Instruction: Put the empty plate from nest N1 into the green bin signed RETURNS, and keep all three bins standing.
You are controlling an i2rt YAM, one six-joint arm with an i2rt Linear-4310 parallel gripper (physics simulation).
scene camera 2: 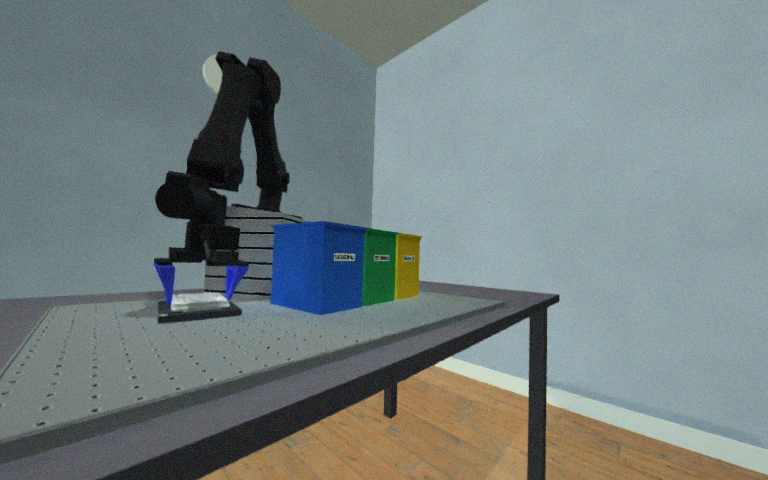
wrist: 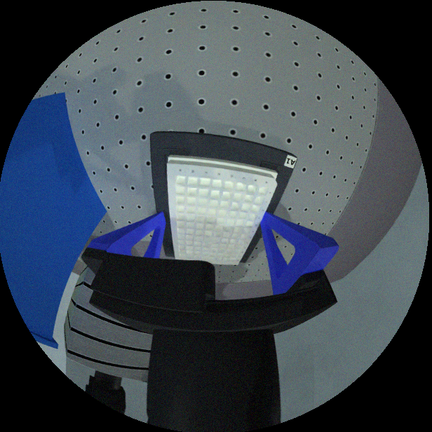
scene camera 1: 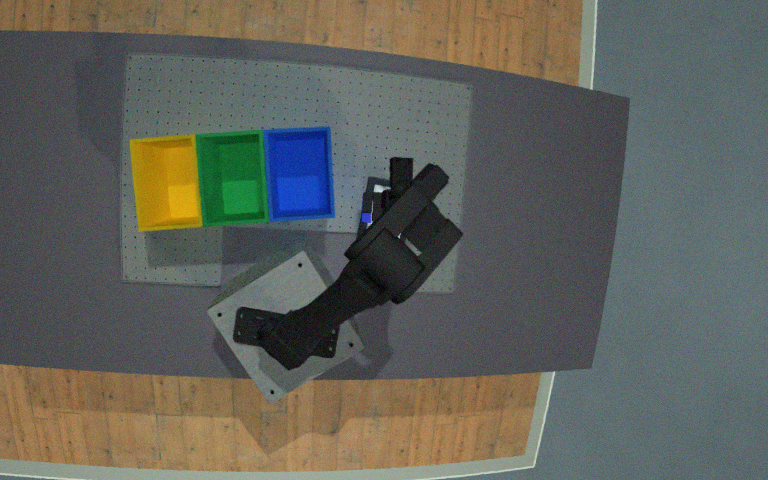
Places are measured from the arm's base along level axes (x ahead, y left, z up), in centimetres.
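Where they show: gripper, fingertip midpoint: (scene camera 2: 200,302); arm's base at its link origin: (scene camera 2: 267,214) (scene camera 1: 286,332).
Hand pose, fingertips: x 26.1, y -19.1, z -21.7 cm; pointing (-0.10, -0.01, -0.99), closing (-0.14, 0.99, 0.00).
Things, the pixels of their centre, and the offset from my fingertips. Level surfaces: height alone.
- white well plate at the middle of its body: (scene camera 2: 198,301) dx -1.1, dy -0.2, dz +0.1 cm
- black nest at the middle of its body: (scene camera 2: 197,307) (scene camera 1: 386,213) dx -1.1, dy -0.2, dz -1.1 cm
- green bin at the middle of its body: (scene camera 1: 239,178) (scene camera 2: 356,265) dx +0.9, dy +34.6, dz +7.2 cm
- yellow bin at the middle of its body: (scene camera 1: 179,182) (scene camera 2: 385,264) dx -2.3, dy +47.3, dz +7.2 cm
- blue bin at the middle of its body: (scene camera 1: 300,174) (scene camera 2: 317,265) dx +4.2, dy +21.8, dz +7.2 cm
- perforated board at its surface level: dz -1.8 cm
A white well plate (scene camera 2: 199,301) (wrist: 220,210) lies flat in a black nest (scene camera 2: 199,315) (wrist: 159,150); the arm covers most of both in the overhead view. My gripper (scene camera 2: 199,300) (wrist: 212,216) is open, its blue fingertips on either side of the plate at about its height, with small gaps or light contact I cannot tell apart. The green bin (scene camera 1: 232,178) (scene camera 2: 379,267) stands upright between the yellow bin (scene camera 1: 167,182) (scene camera 2: 407,267) and the blue bin (scene camera 1: 300,172) (scene camera 2: 317,268) (wrist: 42,200), both upright. The bin signs are too blurred to read.
The perforated board (scene camera 1: 237,90) (scene camera 2: 113,362) (wrist: 215,85) lies under the nest and the bins. The blue bin is the one nearest the nest. The arm's grey pedestal (scene camera 1: 294,283) (scene camera 2: 254,240) (wrist: 107,345) stands near the table's front edge. The nest's tag (wrist: 290,161) seems to read A1.
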